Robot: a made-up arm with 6 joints.
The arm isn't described. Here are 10 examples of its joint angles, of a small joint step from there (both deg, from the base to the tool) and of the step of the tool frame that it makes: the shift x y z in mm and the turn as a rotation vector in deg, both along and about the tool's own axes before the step.
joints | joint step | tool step
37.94 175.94 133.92 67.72 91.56 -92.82 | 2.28 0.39 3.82 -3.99 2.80 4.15 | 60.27 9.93 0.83 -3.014 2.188 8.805
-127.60 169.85 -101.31 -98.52 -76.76 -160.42 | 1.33 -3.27 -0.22 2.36 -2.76 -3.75 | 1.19 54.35 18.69 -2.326 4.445 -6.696
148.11 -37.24 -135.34 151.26 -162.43 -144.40 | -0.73 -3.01 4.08 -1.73 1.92 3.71 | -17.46 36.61 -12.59 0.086 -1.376 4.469
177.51 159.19 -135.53 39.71 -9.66 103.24 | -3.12 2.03 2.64 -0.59 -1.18 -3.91 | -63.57 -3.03 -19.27 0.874 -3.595 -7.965
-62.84 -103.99 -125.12 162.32 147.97 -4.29 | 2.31 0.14 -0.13 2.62 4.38 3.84 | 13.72 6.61 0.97 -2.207 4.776 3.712
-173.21 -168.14 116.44 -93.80 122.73 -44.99 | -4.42 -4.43 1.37 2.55 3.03 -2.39 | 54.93 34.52 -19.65 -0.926 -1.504 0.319
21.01 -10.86 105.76 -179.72 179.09 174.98 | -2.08 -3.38 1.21 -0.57 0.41 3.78 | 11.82 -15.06 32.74 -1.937 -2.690 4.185
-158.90 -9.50 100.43 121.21 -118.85 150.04 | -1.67 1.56 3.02 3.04 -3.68 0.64 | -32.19 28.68 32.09 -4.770 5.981 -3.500
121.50 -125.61 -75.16 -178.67 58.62 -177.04 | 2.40 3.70 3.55 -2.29 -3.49 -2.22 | 45.57 -7.32 -112.86 -3.866 10.873 -4.144
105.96 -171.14 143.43 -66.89 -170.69 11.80 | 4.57 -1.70 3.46 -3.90 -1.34 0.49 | -36.51 26.34 2.87 1.146 1.001 0.448
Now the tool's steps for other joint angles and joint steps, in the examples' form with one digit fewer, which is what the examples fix.
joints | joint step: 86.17 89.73 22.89 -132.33 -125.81 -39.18 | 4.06 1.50 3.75 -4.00 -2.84 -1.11
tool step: 26.5 37.7 97.0 2.88 -9.48 3.31
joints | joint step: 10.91 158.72 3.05 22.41 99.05 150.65 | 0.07 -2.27 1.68 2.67 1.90 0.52
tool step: 0.7 -21.4 -27.6 2.87 0.03 -0.19
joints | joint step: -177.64 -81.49 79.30 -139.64 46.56 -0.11 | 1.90 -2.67 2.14 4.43 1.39 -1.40
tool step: 39.1 20.2 -2.8 -4.47 1.77 3.12
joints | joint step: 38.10 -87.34 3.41 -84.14 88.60 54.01 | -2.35 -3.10 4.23 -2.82 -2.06 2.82
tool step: -20.0 -4.6 -56.1 -1.82 -4.94 1.38
